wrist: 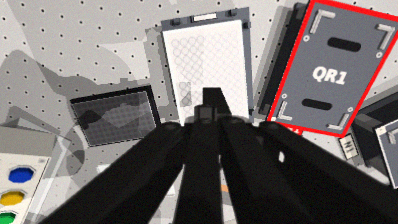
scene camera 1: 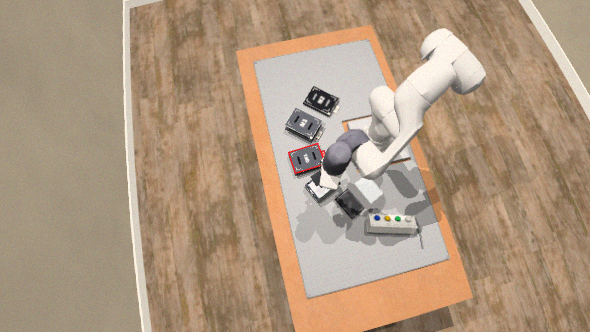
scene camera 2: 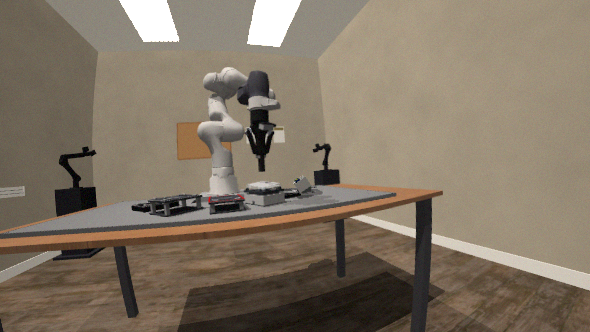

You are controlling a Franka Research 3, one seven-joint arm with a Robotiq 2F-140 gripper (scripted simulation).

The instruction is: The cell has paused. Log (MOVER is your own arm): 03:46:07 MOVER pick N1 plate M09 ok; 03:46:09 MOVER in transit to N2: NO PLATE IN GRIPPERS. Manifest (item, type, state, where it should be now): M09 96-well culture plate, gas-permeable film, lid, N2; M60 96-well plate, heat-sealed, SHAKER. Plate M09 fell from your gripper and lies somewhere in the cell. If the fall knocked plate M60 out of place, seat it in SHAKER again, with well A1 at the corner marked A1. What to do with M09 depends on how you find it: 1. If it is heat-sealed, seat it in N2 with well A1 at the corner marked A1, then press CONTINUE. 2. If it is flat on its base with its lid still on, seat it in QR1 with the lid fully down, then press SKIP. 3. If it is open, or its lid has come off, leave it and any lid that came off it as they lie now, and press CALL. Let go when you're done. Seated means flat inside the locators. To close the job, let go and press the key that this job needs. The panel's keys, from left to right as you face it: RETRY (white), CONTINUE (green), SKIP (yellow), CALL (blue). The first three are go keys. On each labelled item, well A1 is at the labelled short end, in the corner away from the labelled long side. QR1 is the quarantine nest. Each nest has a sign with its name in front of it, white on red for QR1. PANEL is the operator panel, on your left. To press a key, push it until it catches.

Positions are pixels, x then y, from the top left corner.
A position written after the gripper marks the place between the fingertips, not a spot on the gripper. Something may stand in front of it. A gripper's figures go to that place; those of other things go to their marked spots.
The gripper (wrist: 211, 101) is 17 cm from the lens. A white sealed plate (wrist: 212, 55): 22 cm from the lens.
